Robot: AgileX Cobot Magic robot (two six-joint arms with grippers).
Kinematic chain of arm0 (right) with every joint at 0, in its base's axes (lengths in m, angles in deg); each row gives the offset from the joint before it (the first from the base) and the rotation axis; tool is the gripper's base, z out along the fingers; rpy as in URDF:
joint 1: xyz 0 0 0.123 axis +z
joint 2: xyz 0 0 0 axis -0.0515 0.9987 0
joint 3: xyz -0.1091 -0.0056 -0.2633 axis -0.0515 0.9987 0
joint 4: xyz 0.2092 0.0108 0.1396 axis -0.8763 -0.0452 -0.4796
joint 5: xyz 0 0 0 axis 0.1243 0.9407 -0.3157
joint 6: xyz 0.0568 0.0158 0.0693 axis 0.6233 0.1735 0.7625
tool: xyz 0 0 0 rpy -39.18 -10.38 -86.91
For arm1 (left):
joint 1: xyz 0 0 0.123 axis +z
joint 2: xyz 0 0 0 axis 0.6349 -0.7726 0
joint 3: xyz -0.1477 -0.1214 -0.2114 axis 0.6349 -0.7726 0
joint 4: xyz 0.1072 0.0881 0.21 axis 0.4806 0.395 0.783
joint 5: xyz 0 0 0 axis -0.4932 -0.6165 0.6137
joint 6: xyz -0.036 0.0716 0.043 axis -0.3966 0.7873 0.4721
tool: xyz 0 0 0 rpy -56.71 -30.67 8.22
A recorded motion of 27 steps. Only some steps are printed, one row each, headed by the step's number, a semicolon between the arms.
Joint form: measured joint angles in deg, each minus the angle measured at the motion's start. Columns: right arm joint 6, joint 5, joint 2, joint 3, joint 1, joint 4; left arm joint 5, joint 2, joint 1, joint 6, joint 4, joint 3.
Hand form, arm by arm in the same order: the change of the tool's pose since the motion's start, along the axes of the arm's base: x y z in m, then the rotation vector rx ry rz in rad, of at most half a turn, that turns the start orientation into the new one. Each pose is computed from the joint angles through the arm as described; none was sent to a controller.
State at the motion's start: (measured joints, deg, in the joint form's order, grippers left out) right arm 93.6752 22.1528 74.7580 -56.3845 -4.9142 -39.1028; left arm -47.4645 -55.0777 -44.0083 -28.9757 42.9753 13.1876
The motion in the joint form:
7: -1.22 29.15 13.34 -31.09 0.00 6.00; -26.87 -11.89 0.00 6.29 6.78 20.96
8: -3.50 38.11 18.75 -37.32 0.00 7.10; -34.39 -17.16 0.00 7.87 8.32 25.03
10: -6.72 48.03 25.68 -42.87 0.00 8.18; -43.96 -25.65 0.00 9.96 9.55 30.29
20: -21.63 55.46 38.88 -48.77 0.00 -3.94; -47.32 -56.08 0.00 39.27 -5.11 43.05
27: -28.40 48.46 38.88 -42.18 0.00 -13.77; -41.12 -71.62 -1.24 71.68 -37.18 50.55
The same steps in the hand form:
7: -0.0142 0.0099 0.1180 -0.1537 0.1868 0.0880; 0.0035 -0.0241 0.0749 0.3012 0.2075 -0.2000
8: -0.0065 0.0111 0.1329 -0.2161 0.3251 0.1131; 0.0147 -0.0300 0.0817 0.3778 0.3314 -0.2630
10: 0.0095 0.0115 0.1404 -0.2898 0.5163 0.1527; 0.0358 -0.0375 0.0868 0.4595 0.5163 -0.3593
20: 0.0552 0.0263 0.1463 -0.3788 0.6820 0.3949; 0.1468 -0.0593 0.0894 0.7052 0.6790 -0.5791
27: 0.0661 0.0336 0.1247 -0.3252 0.6168 0.4646; 0.2196 -0.0775 0.0942 0.6830 0.4833 -0.6122

